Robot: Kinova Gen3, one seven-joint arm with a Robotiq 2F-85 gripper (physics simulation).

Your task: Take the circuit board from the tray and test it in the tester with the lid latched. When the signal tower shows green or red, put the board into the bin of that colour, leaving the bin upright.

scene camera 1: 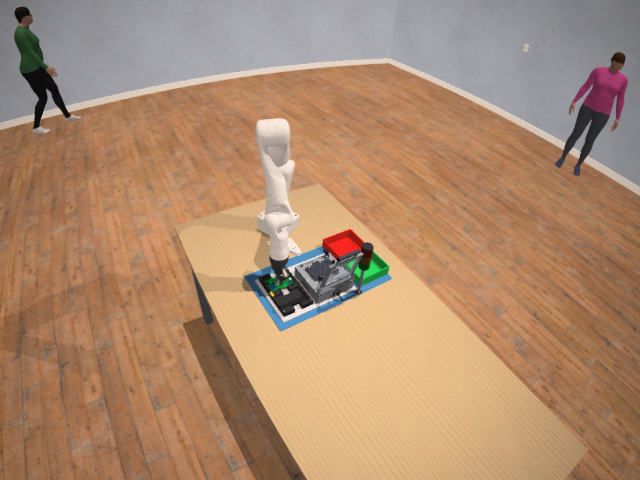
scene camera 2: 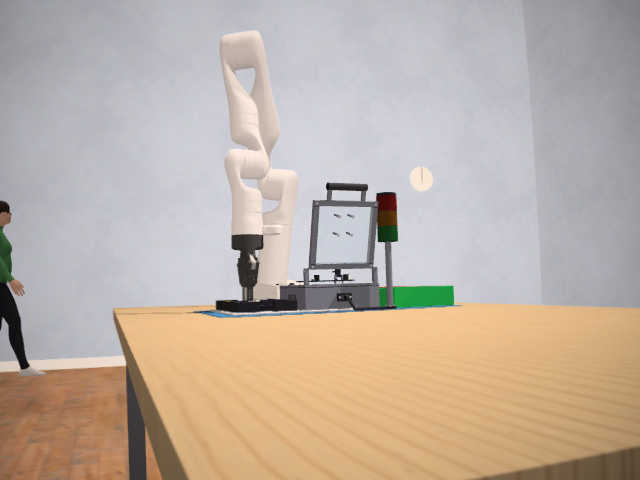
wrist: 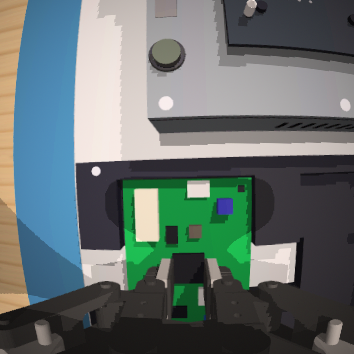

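Pixels of known places: gripper, fingertip midpoint: (scene camera 1: 279,282) (wrist: 188,273); arm's base at its link origin: (scene camera 2: 271,281).
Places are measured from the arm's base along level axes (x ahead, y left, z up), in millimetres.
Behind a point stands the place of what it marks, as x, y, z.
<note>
The green circuit board (scene camera 1: 287,282) @[359, -133, -52] (wrist: 185,207) @[341, -123, -52] lies in a pocket of the black tray (scene camera 1: 292,299) @[448, -161, -53] (scene camera 2: 232,305) @[459, -228, -51] (wrist: 100,210) @[296, -122, -44]. My gripper (scene camera 1: 279,283) @[342, -162, -52] (scene camera 2: 248,294) @[342, -162, -52] (wrist: 188,273) @[342, -162, -52] points down and is shut on the board by its large black chip, which shows between the fingers. The grey tester (scene camera 1: 308,285) @[435, -79, -27] (scene camera 2: 320,298) @[511, -47, -42] (wrist: 200,95) @[350, -71, -12] stands beside the tray with its lid (scene camera 2: 346,203) @[547, 6, 161] raised. No lamp on the signal tower (scene camera 1: 366,255) @[555, 92, 159] (scene camera 2: 387,217) @[558, 98, 130] looks lit. The red bin (scene camera 1: 343,243) @[262, 227, -66] and the green bin (scene camera 1: 374,268) @[468, 250, -65] (scene camera 2: 429,295) @[521, 220, -45] stand upright beyond the tester.
A round grey-green button (wrist: 166,51) @[337, -52, -7] is on the tester top. The tray, tester and bins stand on a blue-edged mat (scene camera 1: 281,325) @[529, -257, -69] (wrist: 45,125) @[250, -68, -70] on the wooden table (scene camera 1: 403,382) @[971, -16, -72] (scene camera 2: 361,387) @[1401, -371, -72]. The raised lid and tower rise beside the arm. Two people stand on the floor away from the table.
</note>
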